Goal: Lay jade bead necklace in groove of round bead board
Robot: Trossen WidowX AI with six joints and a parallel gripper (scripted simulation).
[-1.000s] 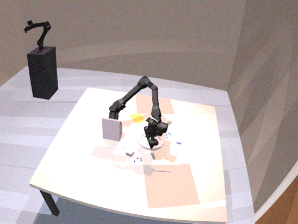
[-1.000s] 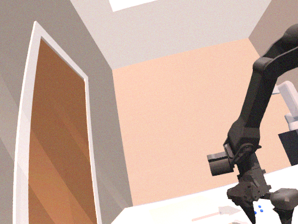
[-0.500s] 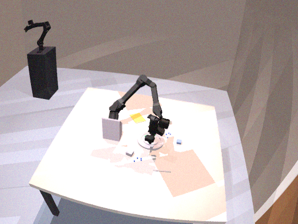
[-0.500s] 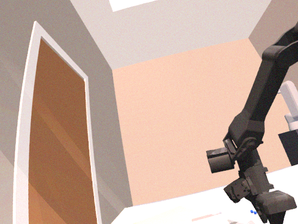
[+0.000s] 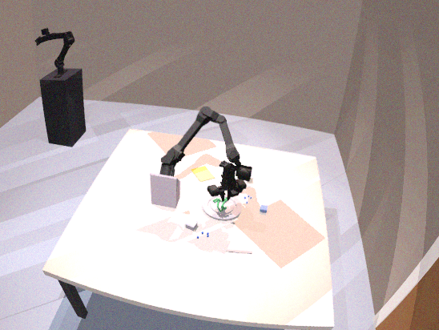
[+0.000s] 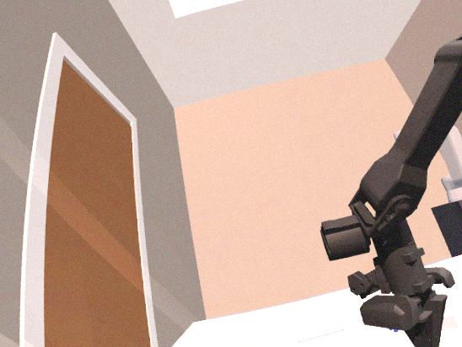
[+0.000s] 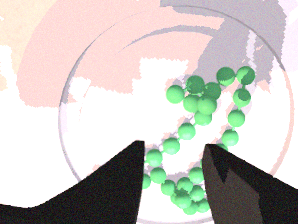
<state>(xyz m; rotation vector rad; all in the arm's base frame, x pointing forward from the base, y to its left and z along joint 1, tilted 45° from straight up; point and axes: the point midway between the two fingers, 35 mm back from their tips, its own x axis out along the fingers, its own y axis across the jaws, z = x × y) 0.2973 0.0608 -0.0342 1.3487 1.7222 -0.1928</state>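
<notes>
Now: gripper tip 1 cm past the round white bead board and 4 cm above it. The rest, counted from my gripper tip: yellow sheet: 15 cm behind, 25 cm to the left, 5 cm below; then blue block: 20 cm ahead, 3 cm to the left, 4 cm below; then cream block: 11 cm ahead, 25 cm to the left, 3 cm below.
</notes>
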